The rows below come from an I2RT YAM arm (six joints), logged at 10 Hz.
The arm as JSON. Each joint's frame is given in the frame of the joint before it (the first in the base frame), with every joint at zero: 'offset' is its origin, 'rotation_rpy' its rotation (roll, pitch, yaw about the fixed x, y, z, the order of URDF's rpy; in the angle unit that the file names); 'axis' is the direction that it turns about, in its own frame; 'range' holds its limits. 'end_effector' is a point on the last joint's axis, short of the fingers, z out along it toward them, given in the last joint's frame.
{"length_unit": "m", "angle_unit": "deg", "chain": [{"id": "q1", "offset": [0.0, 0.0, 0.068], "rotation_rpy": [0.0, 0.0, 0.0], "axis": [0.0, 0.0, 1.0], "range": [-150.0, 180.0]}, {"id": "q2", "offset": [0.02, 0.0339, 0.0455], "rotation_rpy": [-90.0, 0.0, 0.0], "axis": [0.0, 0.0, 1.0], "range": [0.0, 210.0]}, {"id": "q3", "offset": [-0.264, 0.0, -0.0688], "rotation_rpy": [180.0, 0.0, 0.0], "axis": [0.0, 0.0, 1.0], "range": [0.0, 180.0]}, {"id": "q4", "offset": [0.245, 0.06, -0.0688], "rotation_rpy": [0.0, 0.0, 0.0], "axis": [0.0, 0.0, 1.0], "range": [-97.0, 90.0]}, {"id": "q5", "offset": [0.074, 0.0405, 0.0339], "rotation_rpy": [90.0, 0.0, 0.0], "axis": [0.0, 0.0, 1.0], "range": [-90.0, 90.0]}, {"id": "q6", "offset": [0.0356, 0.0, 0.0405], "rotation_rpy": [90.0, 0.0, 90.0], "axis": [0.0, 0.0, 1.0], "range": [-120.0, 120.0]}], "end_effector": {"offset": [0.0, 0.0, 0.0], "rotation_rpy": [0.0, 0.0, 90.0]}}
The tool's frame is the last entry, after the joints.
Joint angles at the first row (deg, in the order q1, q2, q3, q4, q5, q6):
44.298 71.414 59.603 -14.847 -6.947 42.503
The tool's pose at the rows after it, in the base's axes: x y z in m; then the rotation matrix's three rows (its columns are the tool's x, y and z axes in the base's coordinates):
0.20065 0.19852 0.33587; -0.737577 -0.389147 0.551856; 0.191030 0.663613 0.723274; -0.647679 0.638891 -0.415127
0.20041 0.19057 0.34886; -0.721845 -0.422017 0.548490; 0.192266 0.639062 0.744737; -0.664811 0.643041 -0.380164
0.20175 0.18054 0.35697; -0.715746 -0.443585 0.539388; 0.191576 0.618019 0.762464; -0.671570 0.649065 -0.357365
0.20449 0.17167 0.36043; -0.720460 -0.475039 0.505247; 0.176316 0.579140 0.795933; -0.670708 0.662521 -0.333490
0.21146 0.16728 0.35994; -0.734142 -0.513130 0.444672; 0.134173 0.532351 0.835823; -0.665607 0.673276 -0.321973
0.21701 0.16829 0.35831; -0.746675 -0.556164 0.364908; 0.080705 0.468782 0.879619; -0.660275 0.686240 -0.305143
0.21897 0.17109 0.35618; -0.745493 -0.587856 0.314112; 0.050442 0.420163 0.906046; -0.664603 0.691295 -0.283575
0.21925 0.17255 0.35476; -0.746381 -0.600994 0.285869; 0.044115 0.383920 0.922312; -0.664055 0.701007 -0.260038
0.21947 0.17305 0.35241; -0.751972 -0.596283 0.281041; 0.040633 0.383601 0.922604; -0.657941 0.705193 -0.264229
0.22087 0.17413 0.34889; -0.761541 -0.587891 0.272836; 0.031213 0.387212 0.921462; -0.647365 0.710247 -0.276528
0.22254 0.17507 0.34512; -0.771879 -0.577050 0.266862; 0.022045 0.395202 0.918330; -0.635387 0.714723 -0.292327
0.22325 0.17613 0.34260; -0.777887 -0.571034 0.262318; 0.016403 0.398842 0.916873; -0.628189 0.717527 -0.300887
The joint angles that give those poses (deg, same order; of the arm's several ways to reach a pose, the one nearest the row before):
43.667 70.427 61.086 -15.455 -8.173 40.851
42.207 69.054 62.343 -16.038 -10.554 39.654
40.041 67.837 62.952 -16.696 -13.694 38.674
37.544 67.083 62.842 -16.393 -18.857 37.709
35.107 67.946 63.213 -16.138 -25.343 36.059
33.877 69.350 63.611 -15.301 -31.796 34.647
33.749 70.092 63.227 -13.486 -35.370 34.010
33.753 70.224 62.454 -11.349 -37.446 34.649
33.796 70.353 62.137 -11.270 -37.617 34.798
33.794 70.868 62.052 -11.693 -37.881 34.717
33.755 71.448 62.049 -12.367 -37.969 34.562
33.853 71.798 61.962 -12.603 -37.974 34.541

